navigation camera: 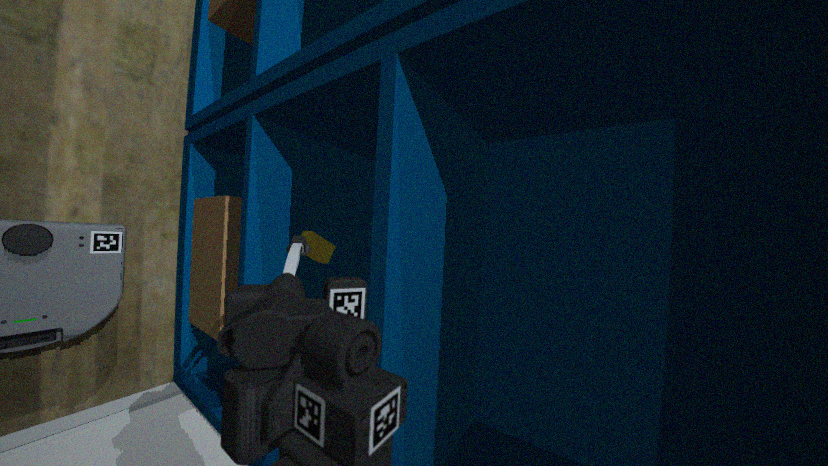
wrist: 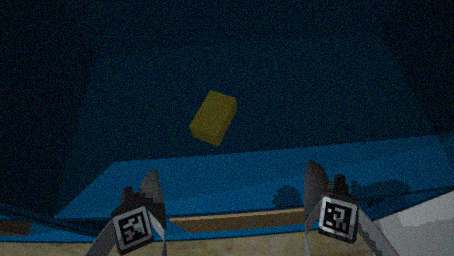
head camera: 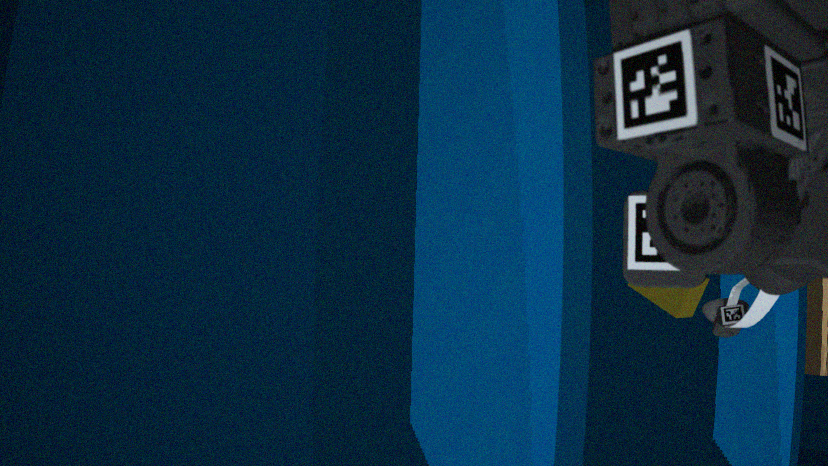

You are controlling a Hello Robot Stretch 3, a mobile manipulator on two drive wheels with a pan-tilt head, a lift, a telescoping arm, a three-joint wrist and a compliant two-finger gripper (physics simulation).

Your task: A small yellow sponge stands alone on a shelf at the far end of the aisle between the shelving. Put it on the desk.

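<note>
A small yellow sponge [head camera: 679,302] is in the scene, and I find the sponge [wrist: 212,120] in the wrist view as well. My own gripper [head camera: 723,248], [wrist: 233,185], [navigation camera: 297,277] is visible to me too.
</note>
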